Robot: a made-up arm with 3 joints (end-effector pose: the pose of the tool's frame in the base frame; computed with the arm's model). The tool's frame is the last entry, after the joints. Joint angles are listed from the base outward.
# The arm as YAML. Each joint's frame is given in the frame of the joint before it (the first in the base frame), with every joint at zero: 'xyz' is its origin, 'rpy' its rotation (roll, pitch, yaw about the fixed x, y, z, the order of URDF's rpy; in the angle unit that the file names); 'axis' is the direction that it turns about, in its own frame. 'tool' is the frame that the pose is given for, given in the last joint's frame.
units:
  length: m
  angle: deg
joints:
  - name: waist
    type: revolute
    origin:
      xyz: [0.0, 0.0, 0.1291]
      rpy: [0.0, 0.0, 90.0]
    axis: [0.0, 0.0, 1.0]
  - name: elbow
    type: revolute
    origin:
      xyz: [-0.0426, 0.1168, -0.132]
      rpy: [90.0, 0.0, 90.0]
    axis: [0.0, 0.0, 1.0]
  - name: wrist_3
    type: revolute
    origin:
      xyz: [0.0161, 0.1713, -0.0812]
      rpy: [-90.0, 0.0, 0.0]
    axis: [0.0, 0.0, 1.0]
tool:
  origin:
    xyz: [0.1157, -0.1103, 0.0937]
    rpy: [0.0, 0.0, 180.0]
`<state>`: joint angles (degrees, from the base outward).
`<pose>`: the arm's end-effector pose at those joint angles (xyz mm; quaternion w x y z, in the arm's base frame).
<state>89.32 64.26 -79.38</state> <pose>-8.4 152.8 48.2 0.8437 -0.5293 0.0524 0.0734</pose>
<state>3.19 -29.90 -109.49</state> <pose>-136.2 -59.2 289.9 0.5794 0.2147 -0.1430 -0.7731</pose>
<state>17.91 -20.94 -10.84</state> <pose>-300.1 -90.4 205.6 0.9815 0.0451 -0.1760 0.0606</pose>
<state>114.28 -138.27 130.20</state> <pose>371.0 -133.3 -217.8 0.1900 0.1294 0.9254 -0.3013</pose>
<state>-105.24 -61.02 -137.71</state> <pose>-49.7 302.7 251.2 0.4498 -0.1419 0.4874 0.7348</pose>
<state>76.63 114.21 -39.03</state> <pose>-1.5 144.1 -78.3 0.5141 -0.7108 0.4471 0.1750</pose>
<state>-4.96 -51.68 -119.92</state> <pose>-245.5 -57.5 269.1 0.4164 0.3675 -0.2343 -0.7979</pose>
